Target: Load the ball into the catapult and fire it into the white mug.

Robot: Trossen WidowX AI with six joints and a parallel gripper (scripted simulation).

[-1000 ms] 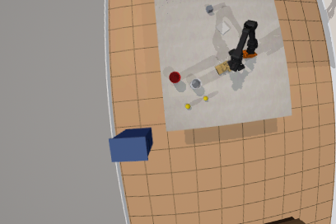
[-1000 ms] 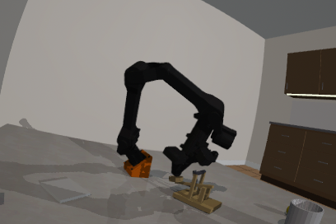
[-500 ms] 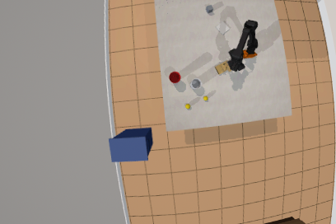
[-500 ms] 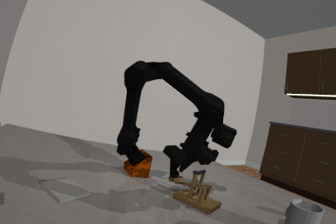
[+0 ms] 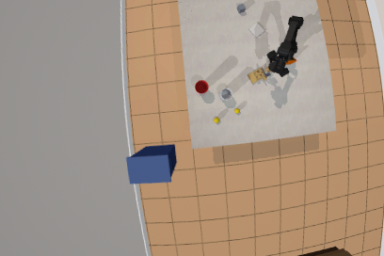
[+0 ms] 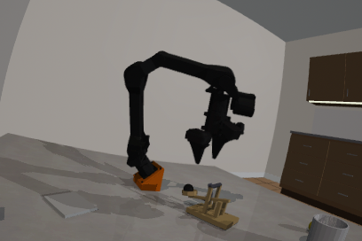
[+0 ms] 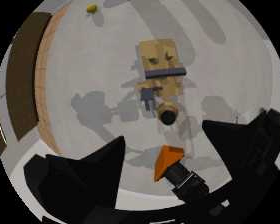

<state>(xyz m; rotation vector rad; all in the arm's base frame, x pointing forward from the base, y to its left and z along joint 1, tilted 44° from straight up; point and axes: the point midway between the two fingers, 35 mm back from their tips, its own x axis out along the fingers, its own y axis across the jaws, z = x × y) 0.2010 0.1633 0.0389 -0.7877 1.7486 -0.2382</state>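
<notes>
My gripper tip is 3 cm past the black ball, 2 cm to the left of it and 10 cm above it. The rest, counted from my gripper tip: wooden catapult: 4 cm ahead, 1 cm to the left, 11 cm below; then flat white slab: 1 cm ahead, 38 cm to the right, 16 cm below; then white mug: 36 cm ahead, 15 cm to the left, 13 cm below.
</notes>
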